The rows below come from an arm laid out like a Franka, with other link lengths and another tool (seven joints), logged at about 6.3 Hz.
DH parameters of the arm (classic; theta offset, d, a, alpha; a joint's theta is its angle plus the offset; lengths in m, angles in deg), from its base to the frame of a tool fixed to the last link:
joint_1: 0 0.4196 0 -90
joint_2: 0 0 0 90
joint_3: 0 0.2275 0.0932 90
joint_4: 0 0 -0.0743 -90
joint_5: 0 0.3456 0 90
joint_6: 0 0 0.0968 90
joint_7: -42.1 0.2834 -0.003 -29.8
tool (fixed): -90 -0.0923 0 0
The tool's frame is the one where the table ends.
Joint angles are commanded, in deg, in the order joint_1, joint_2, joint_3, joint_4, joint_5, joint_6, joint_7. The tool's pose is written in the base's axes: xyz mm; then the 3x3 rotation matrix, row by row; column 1 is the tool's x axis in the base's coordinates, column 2 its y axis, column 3 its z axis. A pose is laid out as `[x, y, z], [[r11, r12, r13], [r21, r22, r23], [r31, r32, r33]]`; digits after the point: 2 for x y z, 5 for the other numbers.
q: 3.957, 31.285, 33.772, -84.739, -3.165, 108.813, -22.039
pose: [460.91, 351.96, 323.17], [[-0.93070, -0.14502, 0.33580], [-0.06599, 0.96955, 0.23582], [-0.35978, 0.19732, -0.91194]]
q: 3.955, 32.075, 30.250, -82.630, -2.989, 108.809, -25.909
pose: [488.16, 323.02, 319.96], [[-0.92005, -0.15249, 0.36090], [-0.06847, 0.96955, 0.23512], [-0.38576, 0.19161, -0.90248]]
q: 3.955, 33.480, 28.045, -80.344, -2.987, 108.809, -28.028
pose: [507.39, 304.40, 316.31], [[-0.91383, -0.14913, 0.37771], [-0.06174, 0.97034, 0.23374], [-0.40137, 0.19028, -0.89593]]
